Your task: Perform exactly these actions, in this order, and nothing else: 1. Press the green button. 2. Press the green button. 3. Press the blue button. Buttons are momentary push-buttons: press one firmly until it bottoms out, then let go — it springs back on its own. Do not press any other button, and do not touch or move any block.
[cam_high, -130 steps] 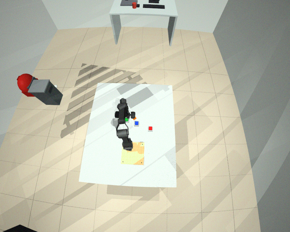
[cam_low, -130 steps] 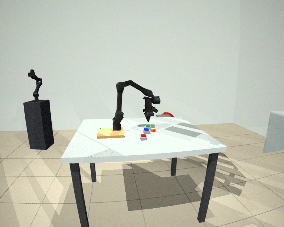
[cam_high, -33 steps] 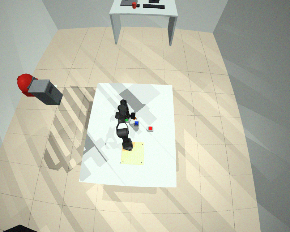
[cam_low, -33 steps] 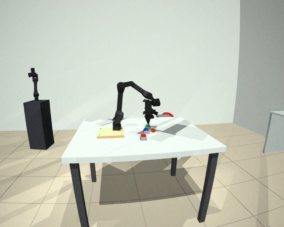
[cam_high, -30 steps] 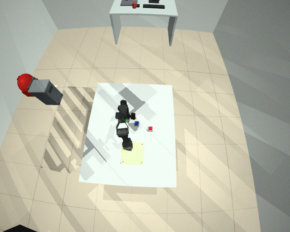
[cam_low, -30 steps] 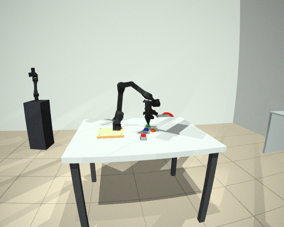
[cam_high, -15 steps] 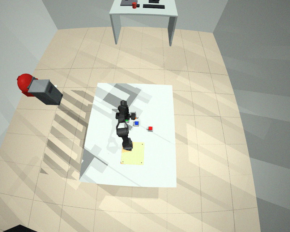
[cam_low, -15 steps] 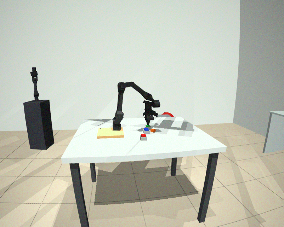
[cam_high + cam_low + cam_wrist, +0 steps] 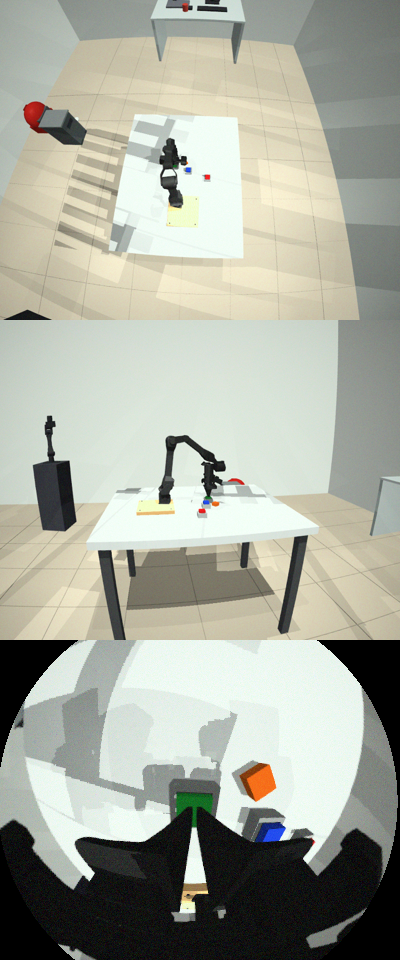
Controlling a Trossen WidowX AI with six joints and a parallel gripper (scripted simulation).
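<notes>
The green button is 10 mm below my gripper tip. Also, from my gripper tip: red button 250 mm to the right, 50 mm behind; then orange block 70 mm to the right, 40 mm ahead, 20 mm below; then blue button 110 mm to the right, 20 mm behind.
</notes>
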